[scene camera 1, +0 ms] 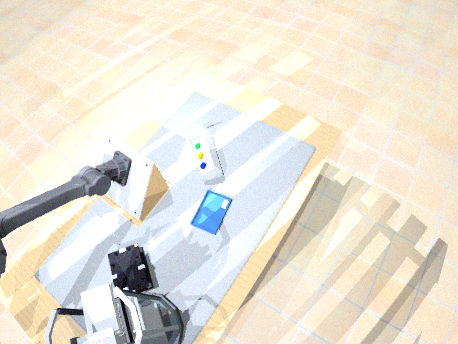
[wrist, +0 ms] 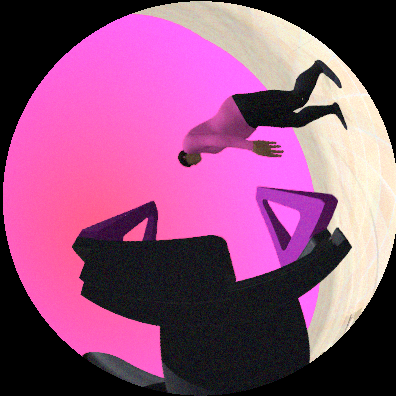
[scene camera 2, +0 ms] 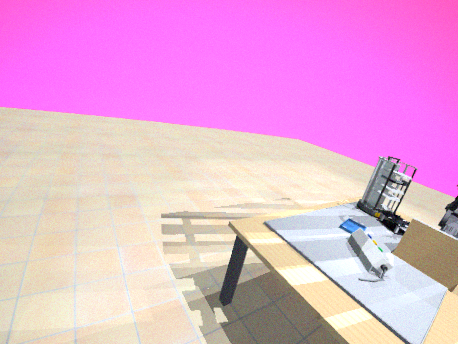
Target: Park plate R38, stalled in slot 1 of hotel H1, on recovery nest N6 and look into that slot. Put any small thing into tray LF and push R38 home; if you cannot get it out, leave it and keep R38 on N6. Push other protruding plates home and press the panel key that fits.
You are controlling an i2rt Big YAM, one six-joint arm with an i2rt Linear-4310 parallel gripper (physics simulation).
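Places are measured from the arm's base along level axes (x left, y back, z up), in metres.
Pixels of known places: gripper, fingertip midpoint: (wrist: 206,199); arm's base, origin of the base link: (scene camera 1: 121,168) (scene camera 2: 442,243).
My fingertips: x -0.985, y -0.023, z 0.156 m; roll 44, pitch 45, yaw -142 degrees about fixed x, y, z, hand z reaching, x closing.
Observation:
Ahead of a thing's pixels: the offset from my fingertips to its middle. "spot": to the spot under its first point. Level surfaces: height alone.
My gripper (wrist: 206,199) is open and empty in the wrist view, with purple fingers wide apart. It points away from the table, towards pink background. The hotel tower @[dy -0.401, dx +0.586, dz -0.093 m] (scene camera 1: 159,317) (scene camera 2: 372,187) stands at the table's end, with several pale plates on its levels in scene camera 2. Its labels and slot 1's inside cannot be read. A black nest-like base @[dy -0.227, dx +0.706, dz -0.255 m] (scene camera 1: 131,267) lies beside it; its marking is unreadable. The blue tray @[dy -0.335, dx +1.065, dz -0.284 m] (scene camera 1: 212,212) (scene camera 2: 353,226) lies on the mat, its label unreadable. The pale key panel @[dy -0.168, dx +1.257, dz -0.251 m] (scene camera 1: 212,155) (scene camera 2: 368,250) has green, yellow and blue keys.
A tilted board (scene camera 1: 156,192) (scene camera 2: 430,252) stands beside the panel, with the dark arm (scene camera 1: 55,202) extending from it. The grey mat @[dz -0.292 m] (scene camera 1: 250,165) covers much of the wooden table @[dz -0.306 m] (scene camera 1: 326,137). A person (wrist: 220,125) in pink stands beyond the fingers. A cable @[spot: dy -0.088, dx +1.391, dz -0.295 m] (scene camera 2: 370,279) trails from the panel.

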